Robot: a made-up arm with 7 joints.
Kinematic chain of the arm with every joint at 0, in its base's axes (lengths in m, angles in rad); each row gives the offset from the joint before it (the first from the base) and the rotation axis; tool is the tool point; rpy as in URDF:
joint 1: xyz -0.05 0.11 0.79 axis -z
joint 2: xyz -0.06 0 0.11 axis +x
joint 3: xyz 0.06 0 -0.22 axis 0.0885 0.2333 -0.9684
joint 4: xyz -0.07 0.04 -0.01 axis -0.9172 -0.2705 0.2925
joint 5: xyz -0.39 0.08 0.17 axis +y
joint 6: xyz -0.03 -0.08 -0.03 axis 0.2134 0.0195 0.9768
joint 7: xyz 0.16 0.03 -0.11 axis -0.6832 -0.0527 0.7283
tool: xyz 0.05 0 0 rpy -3.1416 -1.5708 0
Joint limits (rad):
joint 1: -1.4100..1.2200
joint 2: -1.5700..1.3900
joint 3: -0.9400..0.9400
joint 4: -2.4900..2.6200
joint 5: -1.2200..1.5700
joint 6: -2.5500..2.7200
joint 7: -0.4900..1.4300
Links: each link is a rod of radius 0.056 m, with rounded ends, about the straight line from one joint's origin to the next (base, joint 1, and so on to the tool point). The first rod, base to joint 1, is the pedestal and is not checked.
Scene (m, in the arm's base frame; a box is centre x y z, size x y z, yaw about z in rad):
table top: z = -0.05
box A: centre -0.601 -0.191 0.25 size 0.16 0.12 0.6 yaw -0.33
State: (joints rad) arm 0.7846 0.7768 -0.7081 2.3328 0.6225 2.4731 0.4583
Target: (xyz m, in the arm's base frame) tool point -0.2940 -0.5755 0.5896
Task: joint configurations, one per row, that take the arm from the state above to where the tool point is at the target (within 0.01 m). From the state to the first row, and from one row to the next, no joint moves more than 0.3 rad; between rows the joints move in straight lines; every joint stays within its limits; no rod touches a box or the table.
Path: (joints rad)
1: 0.5576 0.7066 -0.7854 2.4198 0.7305 2.5554 0.5105
2: 0.3305 0.6364 -0.8627 2.5067 0.8385 2.6377 0.5626
3: 0.1035 0.5662 -0.9400 2.5937 0.9465 2.7200 0.6148
4: 0.1173 0.2791 -0.9400 2.5291 0.7482 2.6185 0.5436
5: 0.1311 -0.0081 -0.9400 2.4645 0.5498 2.5170 0.4724

